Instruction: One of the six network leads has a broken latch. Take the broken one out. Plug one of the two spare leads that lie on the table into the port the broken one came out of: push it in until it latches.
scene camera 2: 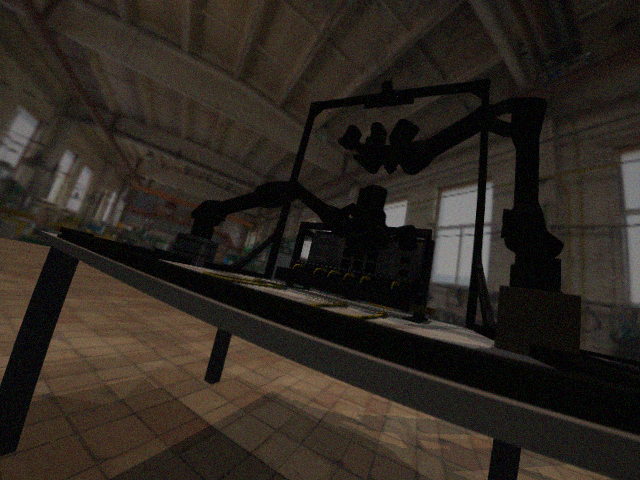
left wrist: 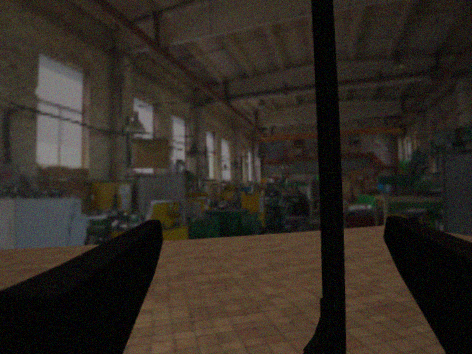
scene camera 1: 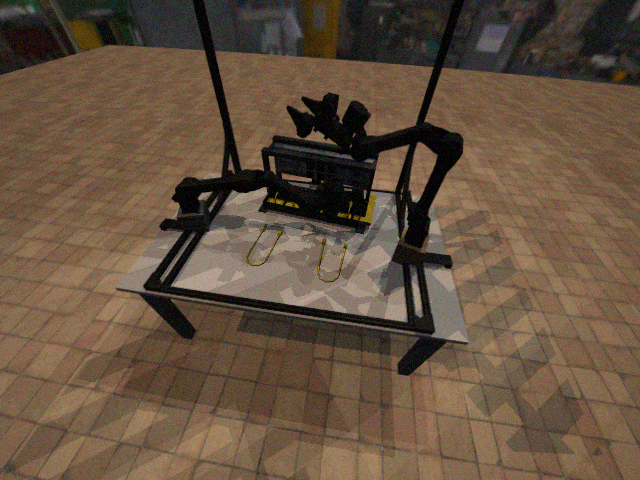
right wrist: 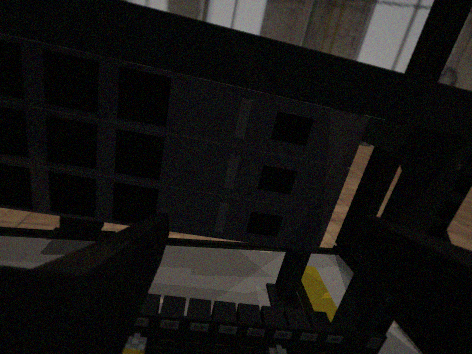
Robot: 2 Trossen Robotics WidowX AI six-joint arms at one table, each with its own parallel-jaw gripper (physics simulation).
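Where they show: left gripper, fingertip midpoint: (scene camera 2: 346,148) (left wrist: 272,228) (scene camera 1: 294,102); right gripper, fingertip midpoint: (scene camera 2: 390,249) (scene camera 1: 345,183) (right wrist: 264,223); left arm's base, origin of the base link: (scene camera 2: 535,293) (scene camera 1: 414,239); right arm's base, origin of the base link: (scene camera 2: 199,238) (scene camera 1: 191,208).
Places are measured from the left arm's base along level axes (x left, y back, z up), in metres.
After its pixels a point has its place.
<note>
Two yellow spare leads (scene camera 1: 255,265) {y -0.511, x 0.326, z -0.098 m} (scene camera 1: 328,281) {y -0.231, x 0.260, z -0.098 m} lie as U-shapes on the table (scene camera 1: 206,273) {y -0.652, x 0.440, z -0.102 m}, in front of the rack (scene camera 1: 272,145) {y -0.709, x -0.127, z 0.140 m}. Yellow plugged leads show along the rack's low port row in scene camera 2, among them one lead (scene camera 2: 349,277) {y -0.429, x -0.059, z -0.020 m} near the middle. Two plugs (right wrist: 135,344) {y -0.385, x -0.091, z -0.009 m} (right wrist: 278,350) {y -0.300, x -0.111, z -0.009 m} show at the bottom edge of the right wrist view; I cannot tell which latch is broken. My left gripper (scene camera 1: 295,103) {y -0.491, x 0.024, z 0.401 m} (left wrist: 272,228) {y -0.491, x 0.024, z 0.401 m} is open and empty, high above the rack. My right gripper (right wrist: 264,223) {y -0.333, x -0.097, z 0.084 m} is open and empty, low in front of the rack; in the scene views it is dark and partly blends with the rack.
A yellow panel (scene camera 1: 370,209) {y -0.218, x -0.163, z -0.061 m} (right wrist: 318,290) {y -0.232, x -0.240, z -0.061 m} lies under and beside the rack's right end. Black upright posts (scene camera 1: 219,93) {y -0.946, x -0.114, z 0.318 m} (scene camera 1: 439,67) {y -0.136, x -0.386, z 0.466 m} stand at both sides behind the table; the right-hand post (scene camera 2: 480,206) {y -0.141, x -0.380, z 0.335 m} shows in scene camera 2. Another post (left wrist: 330,150) {y -0.948, x -0.128, z 0.491 m} crosses the left wrist view.
</note>
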